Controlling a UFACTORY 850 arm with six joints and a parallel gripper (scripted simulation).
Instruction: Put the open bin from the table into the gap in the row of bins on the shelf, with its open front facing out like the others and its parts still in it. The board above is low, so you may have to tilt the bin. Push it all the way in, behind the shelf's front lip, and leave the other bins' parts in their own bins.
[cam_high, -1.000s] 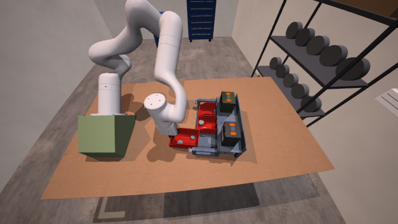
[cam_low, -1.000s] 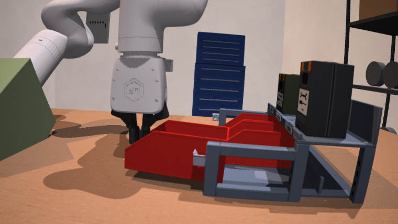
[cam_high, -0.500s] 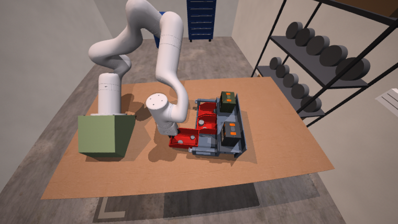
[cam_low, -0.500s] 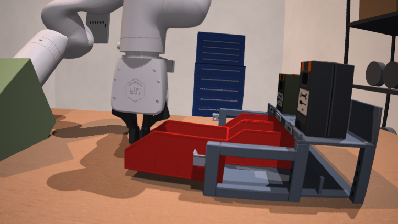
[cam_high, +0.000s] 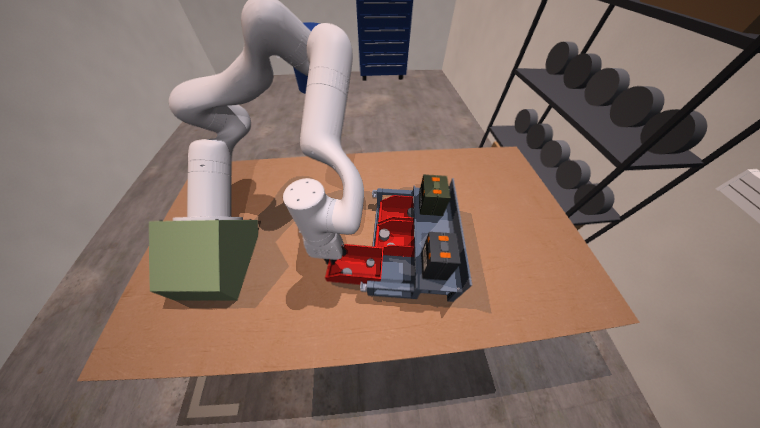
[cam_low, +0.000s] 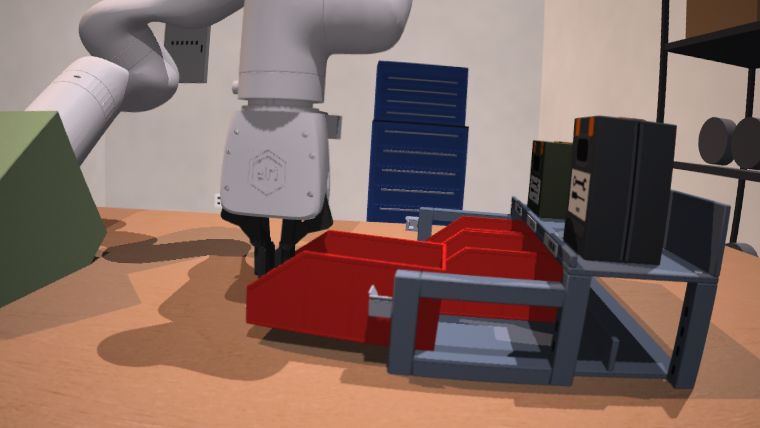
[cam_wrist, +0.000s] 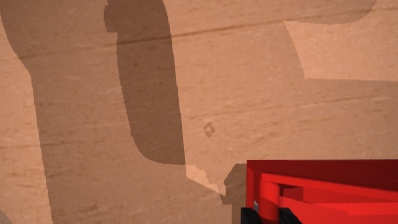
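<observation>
The grey disc is 5 cm ahead of my hand, 4 cm to the right of it and 3 cm below it. The rest, counted from my hand: grey shelf 26 cm ahead, 9 cm to the left, 1 cm above.
</observation>
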